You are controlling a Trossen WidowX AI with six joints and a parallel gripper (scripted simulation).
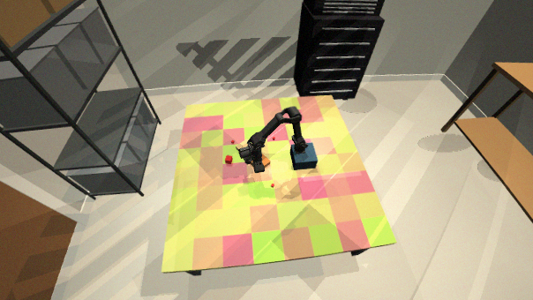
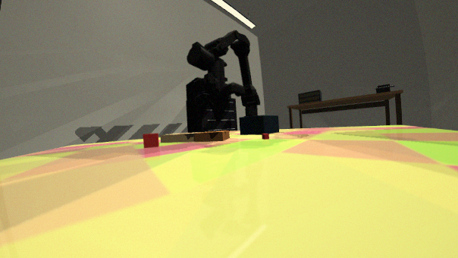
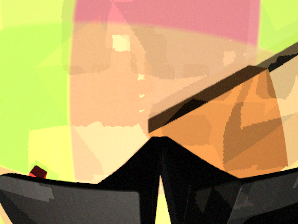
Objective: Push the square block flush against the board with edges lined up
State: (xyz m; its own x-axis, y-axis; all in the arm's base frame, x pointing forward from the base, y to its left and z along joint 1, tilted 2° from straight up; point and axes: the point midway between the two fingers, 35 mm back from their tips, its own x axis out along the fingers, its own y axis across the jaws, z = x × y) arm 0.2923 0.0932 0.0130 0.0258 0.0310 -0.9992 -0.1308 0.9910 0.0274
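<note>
Right now the orange square block is 2 cm behind my gripper tip, 7 cm to the right of it and 5 cm below it. The rest, counted from my gripper tip: tan board 5 cm ahead, 17 cm to the right, 5 cm below; red cube 19 cm ahead, 10 cm to the right, 5 cm below.
</note>
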